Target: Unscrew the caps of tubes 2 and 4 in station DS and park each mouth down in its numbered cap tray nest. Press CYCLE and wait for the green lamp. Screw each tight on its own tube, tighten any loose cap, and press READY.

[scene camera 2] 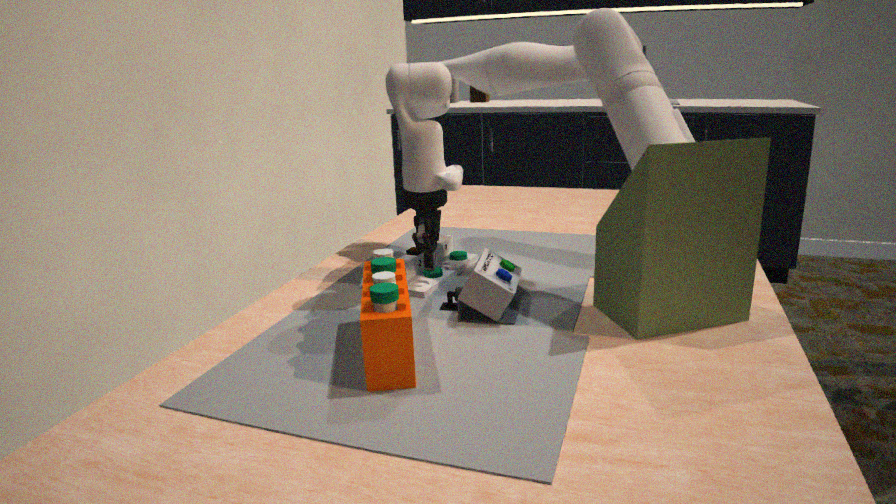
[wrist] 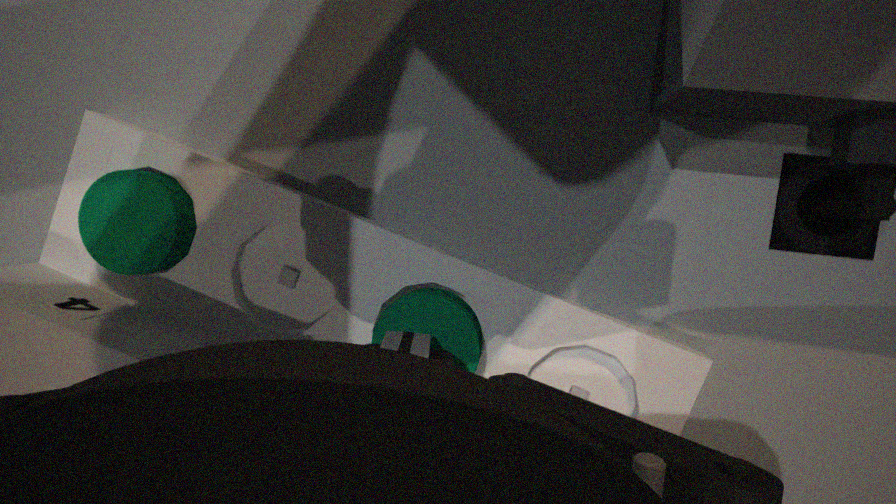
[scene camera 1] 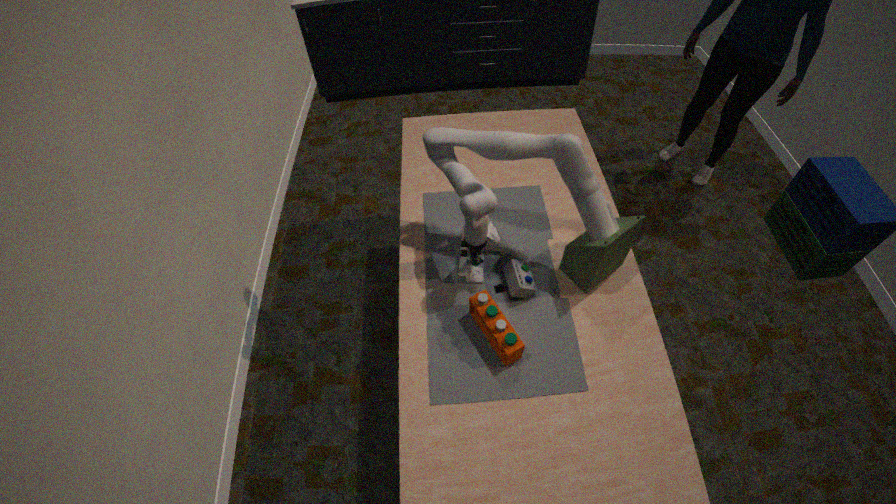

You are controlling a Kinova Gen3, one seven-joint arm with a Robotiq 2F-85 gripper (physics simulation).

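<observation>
The orange station DS block (scene camera 1: 496, 325) holds four tubes in a row. Two tubes carry green caps (scene camera 2: 384, 292) and two show white tops (scene camera 2: 383, 276). The white cap tray (wrist: 375, 282) holds one green cap in the nest by the "4" mark (wrist: 136, 220) and a second green cap (wrist: 429, 319) two nests along. The other two nests are empty. My gripper (scene camera 2: 431, 264) points straight down at this second cap. In the wrist view its fingertip pads (wrist: 406, 342) sit close together over the cap's near edge. The cap rests in its nest.
A grey button box (scene camera 2: 491, 285) with a green and a blue button stands just right of the tray. The arm's green base block (scene camera 2: 679, 235) is further right. A small black fixture (wrist: 827, 206) lies beside the tray. A person (scene camera 1: 745, 81) stands beyond the table.
</observation>
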